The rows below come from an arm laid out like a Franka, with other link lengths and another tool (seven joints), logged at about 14 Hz.
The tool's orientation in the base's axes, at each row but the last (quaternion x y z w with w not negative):
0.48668, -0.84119, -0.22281, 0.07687
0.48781, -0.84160, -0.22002, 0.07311
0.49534, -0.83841, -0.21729, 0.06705
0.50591, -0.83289, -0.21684, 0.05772
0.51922, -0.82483, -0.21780, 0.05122
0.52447, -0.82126, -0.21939, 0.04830
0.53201, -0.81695, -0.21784, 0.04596
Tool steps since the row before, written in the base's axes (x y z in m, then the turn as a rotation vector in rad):
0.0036, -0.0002, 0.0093, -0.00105, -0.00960, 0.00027
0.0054, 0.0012, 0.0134, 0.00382, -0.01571, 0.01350
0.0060, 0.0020, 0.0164, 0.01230, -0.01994, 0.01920
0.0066, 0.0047, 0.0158, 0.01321, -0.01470, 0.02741
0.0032, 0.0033, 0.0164, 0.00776, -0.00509, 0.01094
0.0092, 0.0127, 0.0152, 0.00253, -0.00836, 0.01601
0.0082, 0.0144, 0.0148, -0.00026, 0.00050, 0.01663
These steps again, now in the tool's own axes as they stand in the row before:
-0.0025, 0.0013, -0.0096, 0.00871, -0.00315, -0.00276
-0.0050, 0.0022, -0.0134, 0.01021, -0.00376, -0.01804
-0.0064, 0.0031, -0.0161, 0.00902, -0.00986, -0.02719
-0.0092, 0.0031, -0.0149, 0.00302, -0.00509, -0.03327
-0.0067, 0.0053, -0.0147, -0.00061, -0.00382, -0.01381
-0.0176, 0.0030, -0.0126, 0.00384, 0.00150, -0.01777
-0.0186, 0.0039, -0.0114, -0.00294, 0.00712, -0.01475

